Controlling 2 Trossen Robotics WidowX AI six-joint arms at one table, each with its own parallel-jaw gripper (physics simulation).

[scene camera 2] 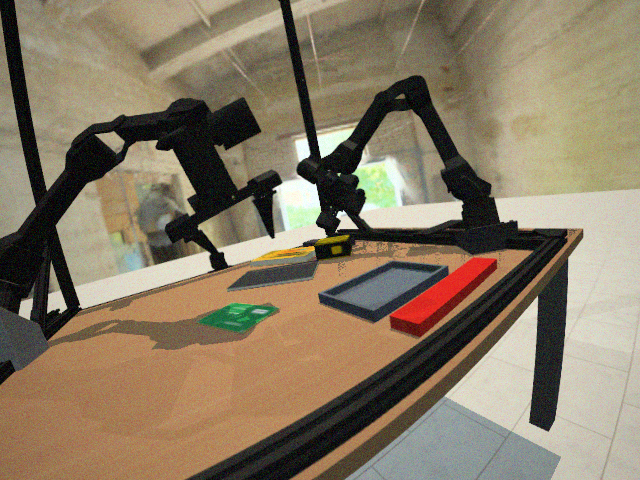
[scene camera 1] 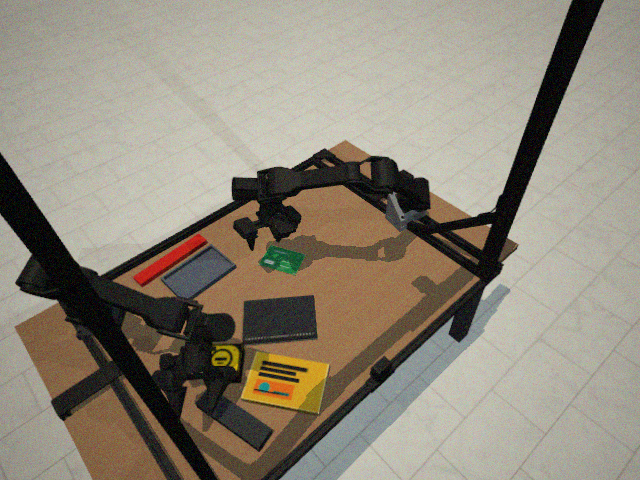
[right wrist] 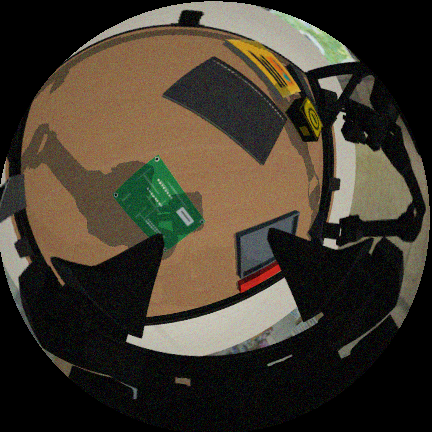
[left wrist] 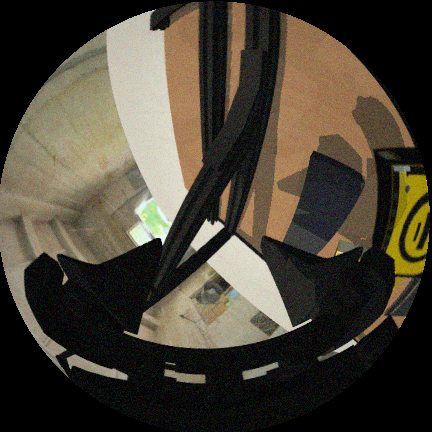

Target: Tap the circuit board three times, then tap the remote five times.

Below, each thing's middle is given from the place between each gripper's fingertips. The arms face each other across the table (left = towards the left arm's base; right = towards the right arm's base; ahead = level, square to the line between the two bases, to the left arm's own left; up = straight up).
Right now my left hand is 9 cm above the remote (scene camera 1: pixel 255 433), 7 cm to the left of it and 1 cm short of it. Round my left hand: red bar (scene camera 2: pixel 417 317) (55 cm ahead, 9 cm below, 3 cm to the right).
Now: right hand 15 cm short of the red bar, 26 cm to the right of it and 9 cm above it. Also, from my right hand: remote: 39 cm behind, 22 cm to the left, 9 cm below.
